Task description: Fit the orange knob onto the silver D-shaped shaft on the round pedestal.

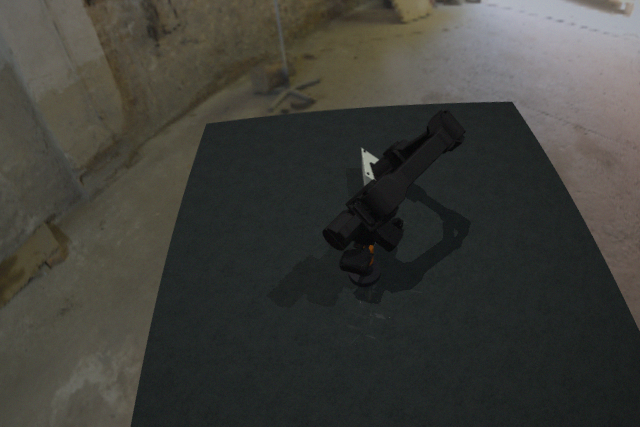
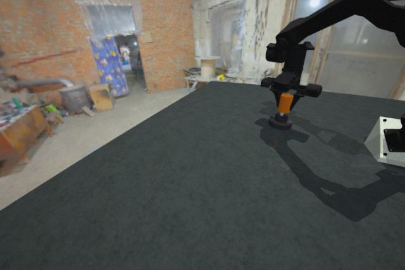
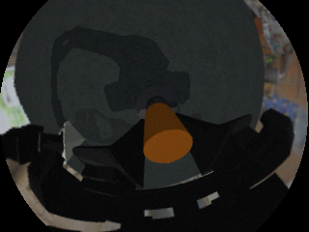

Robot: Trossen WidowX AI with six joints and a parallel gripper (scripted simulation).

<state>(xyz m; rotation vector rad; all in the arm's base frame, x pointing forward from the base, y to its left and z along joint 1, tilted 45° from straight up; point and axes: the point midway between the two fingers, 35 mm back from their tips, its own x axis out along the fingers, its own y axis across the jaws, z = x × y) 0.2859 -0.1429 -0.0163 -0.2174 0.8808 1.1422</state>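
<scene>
Right now the orange knob is 30 mm above my gripper tip. Also, from my gripper tip: round pedestal (40 mm below).
</scene>
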